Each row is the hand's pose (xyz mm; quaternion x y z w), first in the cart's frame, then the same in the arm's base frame.
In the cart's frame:
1: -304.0 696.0 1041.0 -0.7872 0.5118 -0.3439 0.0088
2: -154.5 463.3 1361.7 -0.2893 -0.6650 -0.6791 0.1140
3: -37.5 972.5 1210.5 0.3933 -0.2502 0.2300 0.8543
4: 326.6 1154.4 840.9 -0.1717 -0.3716 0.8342 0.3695
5: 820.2 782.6 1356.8 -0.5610 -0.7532 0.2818 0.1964
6: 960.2 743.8 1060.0 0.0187 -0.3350 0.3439 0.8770
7: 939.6 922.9 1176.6 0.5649 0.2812 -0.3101 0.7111
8: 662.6 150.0 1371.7 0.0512 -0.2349 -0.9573 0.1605
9: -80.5 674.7 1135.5 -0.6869 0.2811 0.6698 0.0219
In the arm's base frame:
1: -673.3 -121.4 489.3 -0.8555 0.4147 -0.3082 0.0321
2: -448.5 -310.6 794.3 -0.2334 -0.6881 -0.6505 0.2209
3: -467.7 211.2 642.0 0.4313 -0.1686 0.3145 0.8287
4: -187.0 472.9 248.3 -0.0925 -0.3770 0.8775 0.2816
5: 419.2 231.2 719.6 -0.4549 -0.8075 0.3229 0.1918
6: 540.9 225.6 412.4 0.0743 -0.2970 0.4446 0.8418
7: 487.5 395.2 532.8 0.5166 0.3750 -0.2437 0.7302
8: 417.9 -420.6 737.3 0.0422 -0.2182 -0.9331 0.2828
9: -444.5 -88.6 566.2 0.6891 -0.1958 -0.6945 0.0676

